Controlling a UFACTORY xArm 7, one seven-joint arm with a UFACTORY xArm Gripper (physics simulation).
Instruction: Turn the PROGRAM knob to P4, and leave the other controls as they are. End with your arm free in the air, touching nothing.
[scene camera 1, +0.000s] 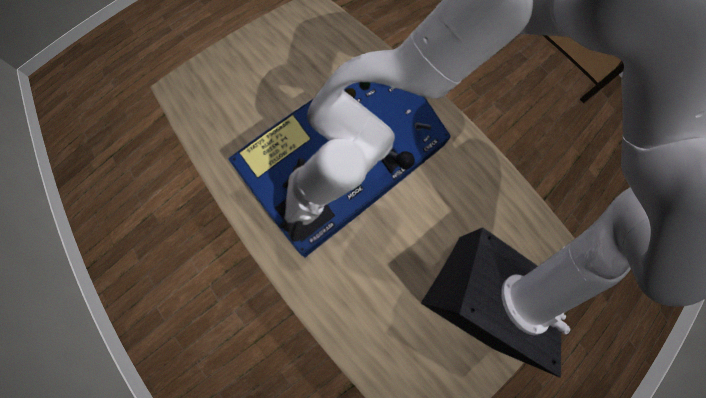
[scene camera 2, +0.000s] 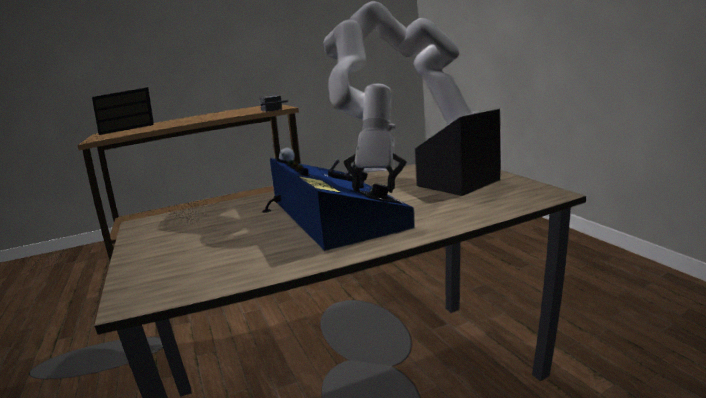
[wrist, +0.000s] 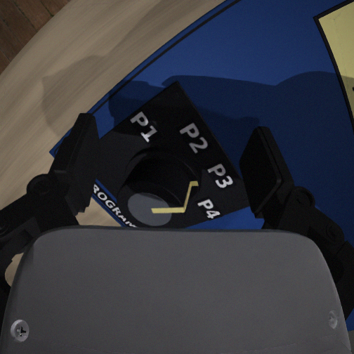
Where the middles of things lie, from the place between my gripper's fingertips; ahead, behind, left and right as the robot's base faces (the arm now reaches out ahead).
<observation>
Right now the blue console (scene camera 1: 402, 111) is 210 mm to the right of my hand, 20 mm ahead of it and 10 mm below it.
</observation>
